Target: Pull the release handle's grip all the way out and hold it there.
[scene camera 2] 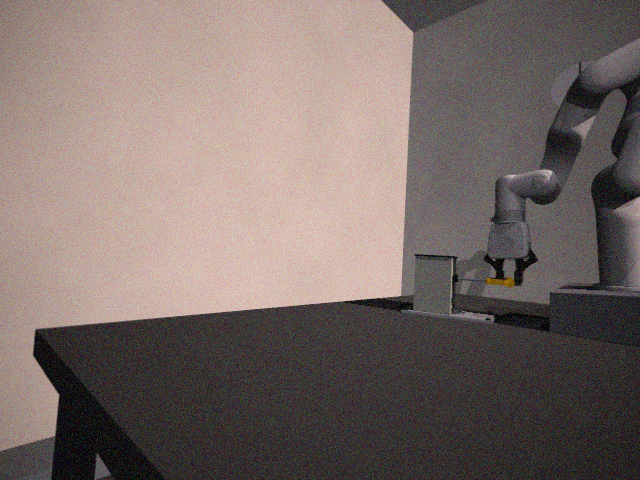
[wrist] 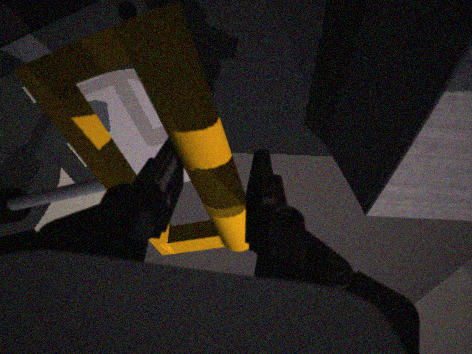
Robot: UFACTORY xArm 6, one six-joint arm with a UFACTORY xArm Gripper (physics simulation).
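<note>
The release handle's yellow grip [scene camera 2: 499, 282] [wrist: 204, 148] is a frame-shaped piece at the end of a thin rod [scene camera 2: 471, 280] [wrist: 62, 194]. The rod comes out of the side of an upright pale box [scene camera 2: 433, 284], and a long stretch of it shows between box and grip. My gripper [scene camera 2: 509, 277] [wrist: 217, 166] points down and is shut on the grip's thick outer bar, with one dark finger on each side of it. The grip hangs level in the air, clear of the box. Part of the grip is hidden behind a finger in the wrist view.
The box stands on a flat light base plate [scene camera 2: 473, 316] at the far side of the dark table [scene camera 2: 310, 392]. The arm's grey pedestal [scene camera 2: 594, 315] is to the right of the box. A large pale wall [scene camera 2: 206, 155] rises behind the table on the left.
</note>
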